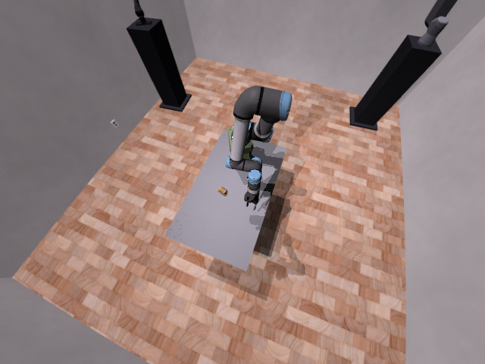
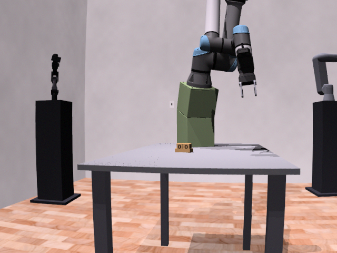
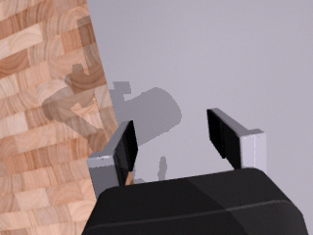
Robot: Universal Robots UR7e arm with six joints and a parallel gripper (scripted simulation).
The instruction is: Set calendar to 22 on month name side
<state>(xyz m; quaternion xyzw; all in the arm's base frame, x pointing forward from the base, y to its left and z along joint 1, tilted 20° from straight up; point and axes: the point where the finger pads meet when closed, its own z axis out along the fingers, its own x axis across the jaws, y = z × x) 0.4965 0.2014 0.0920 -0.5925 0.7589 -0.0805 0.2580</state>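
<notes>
Now: hand 150 mm past the wooden tray, 290 mm to the left of it and 260 mm above it.
</notes>
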